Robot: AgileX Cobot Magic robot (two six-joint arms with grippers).
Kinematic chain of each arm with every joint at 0, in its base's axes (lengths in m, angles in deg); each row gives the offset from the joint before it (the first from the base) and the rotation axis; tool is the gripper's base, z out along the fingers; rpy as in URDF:
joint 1: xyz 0 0 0.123 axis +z
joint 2: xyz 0 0 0 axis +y
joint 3: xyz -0.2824 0 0.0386 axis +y
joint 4: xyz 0.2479 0 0.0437 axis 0.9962 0 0.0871
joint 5: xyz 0 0 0 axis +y
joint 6: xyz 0.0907 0 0.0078 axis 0.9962 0 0.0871
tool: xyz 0 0 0 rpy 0 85 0
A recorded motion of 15 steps. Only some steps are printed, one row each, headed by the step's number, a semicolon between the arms.
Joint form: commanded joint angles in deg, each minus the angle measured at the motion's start. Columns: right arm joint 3, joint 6, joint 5, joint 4, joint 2, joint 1; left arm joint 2, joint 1, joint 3, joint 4, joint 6, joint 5.
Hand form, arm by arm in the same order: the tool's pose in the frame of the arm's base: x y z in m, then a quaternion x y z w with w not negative. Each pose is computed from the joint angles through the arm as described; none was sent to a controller.
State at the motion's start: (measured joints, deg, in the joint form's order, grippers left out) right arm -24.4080 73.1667 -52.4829 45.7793 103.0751 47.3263; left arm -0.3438 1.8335 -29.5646 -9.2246 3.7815 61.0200
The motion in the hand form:
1: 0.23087 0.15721 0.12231 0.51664 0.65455 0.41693 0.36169; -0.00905 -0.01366 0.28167 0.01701 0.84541 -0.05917 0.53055
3: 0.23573 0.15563 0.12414 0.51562 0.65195 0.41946 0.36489; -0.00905 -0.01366 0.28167 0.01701 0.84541 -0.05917 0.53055
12: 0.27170 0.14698 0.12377 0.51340 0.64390 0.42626 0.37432; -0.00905 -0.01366 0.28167 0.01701 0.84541 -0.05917 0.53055
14: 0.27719 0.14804 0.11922 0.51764 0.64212 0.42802 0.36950; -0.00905 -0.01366 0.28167 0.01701 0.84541 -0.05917 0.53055
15: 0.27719 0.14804 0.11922 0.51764 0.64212 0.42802 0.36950; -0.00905 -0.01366 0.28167 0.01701 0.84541 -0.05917 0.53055
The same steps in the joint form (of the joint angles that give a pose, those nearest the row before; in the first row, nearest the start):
1: -2.92 1.38 0.69 -6.36 0.52 -3.72; -0.29 0.00 0.00 -0.40 -0.29 0.29
3: -3.49 1.32 0.80 -7.39 0.52 -4.87; -0.29 0.00 0.00 -0.40 -0.29 0.29
12: -8.60 2.69 2.18 -15.01 3.73 -12.26; -0.29 0.00 0.00 -0.40 -0.29 0.29
14: -9.68 4.07 2.18 -16.10 5.27 -12.89; -0.29 0.00 0.00 -0.40 -0.29 0.29
15: -9.68 4.07 2.18 -16.10 5.27 -12.89; -0.29 0.00 0.00 -0.40 -0.29 0.29

